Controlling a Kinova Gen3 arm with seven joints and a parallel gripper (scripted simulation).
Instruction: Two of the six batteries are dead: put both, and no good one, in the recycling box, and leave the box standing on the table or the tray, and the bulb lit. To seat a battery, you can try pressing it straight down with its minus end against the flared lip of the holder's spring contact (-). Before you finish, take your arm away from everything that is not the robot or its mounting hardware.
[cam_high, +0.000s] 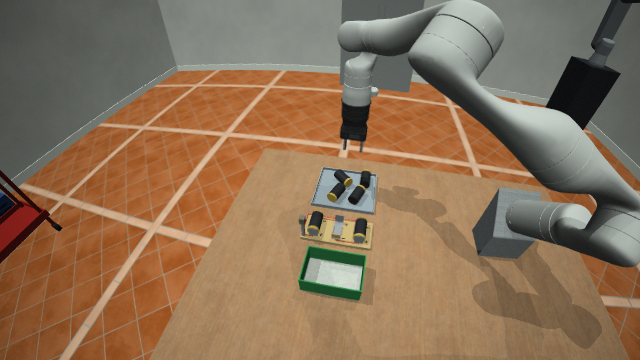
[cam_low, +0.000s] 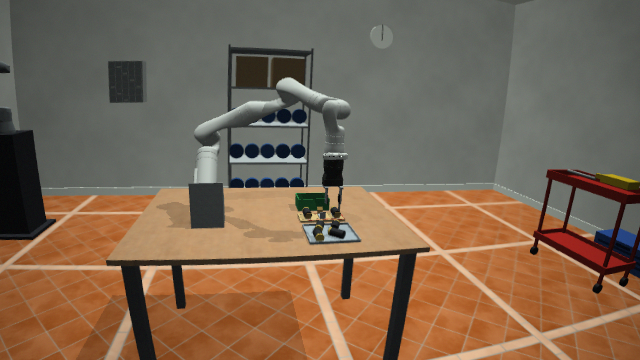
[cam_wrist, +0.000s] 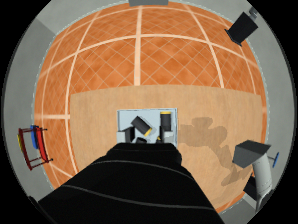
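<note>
Right now my hand is 16 cm above the grey tray, 4 cm to the right of it and 1 cm short of it. From my hand the other things lie so: green recycling box: 36 cm to the left, 15 cm below.
</note>
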